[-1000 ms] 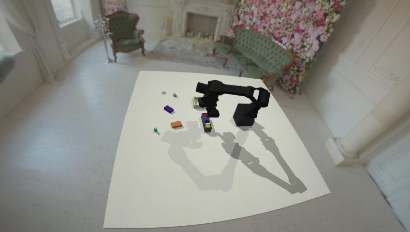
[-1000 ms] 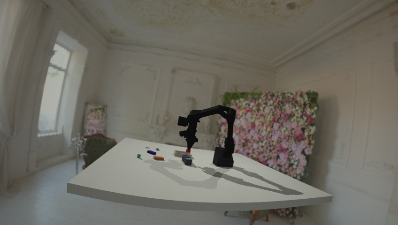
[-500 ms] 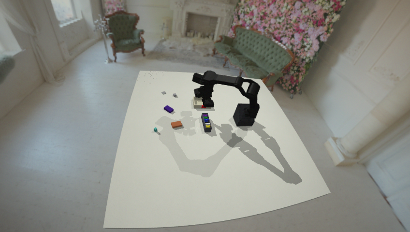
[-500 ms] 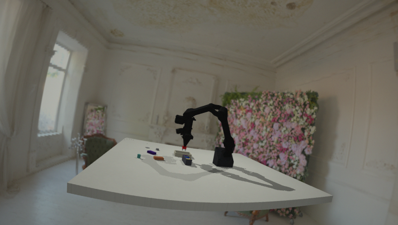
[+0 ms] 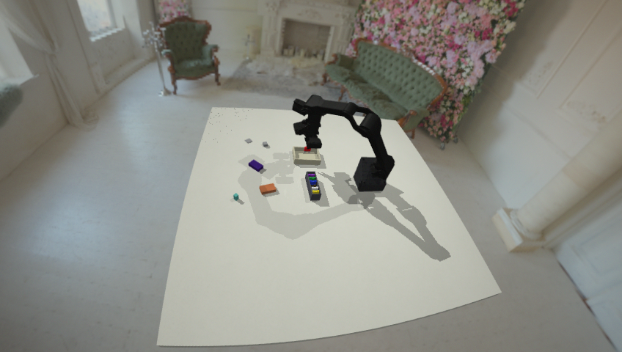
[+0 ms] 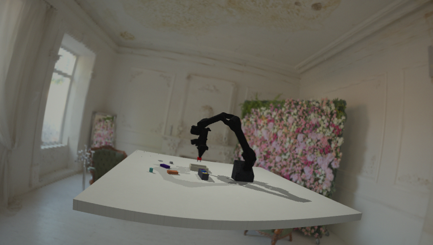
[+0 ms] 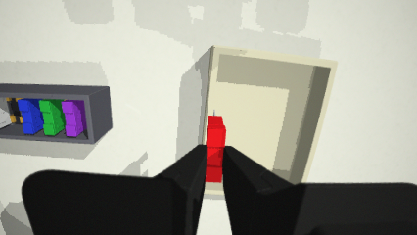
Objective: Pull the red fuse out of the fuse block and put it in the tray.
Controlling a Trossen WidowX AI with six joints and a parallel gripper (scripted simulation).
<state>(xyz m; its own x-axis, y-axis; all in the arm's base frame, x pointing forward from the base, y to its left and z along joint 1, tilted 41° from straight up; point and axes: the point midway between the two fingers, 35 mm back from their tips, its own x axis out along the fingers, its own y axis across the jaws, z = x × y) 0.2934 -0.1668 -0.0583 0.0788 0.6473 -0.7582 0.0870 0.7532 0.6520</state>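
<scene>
My gripper tip is now 2 cm past the tray, 4 cm to the left of it and 10 cm above it. From my gripper tip the other things lie so: purple block: 24 cm ahead, 9 cm below; then red fuse: 1 cm below; then orange block: 20 cm ahead, 15 cm to the left, 9 cm below.
</scene>
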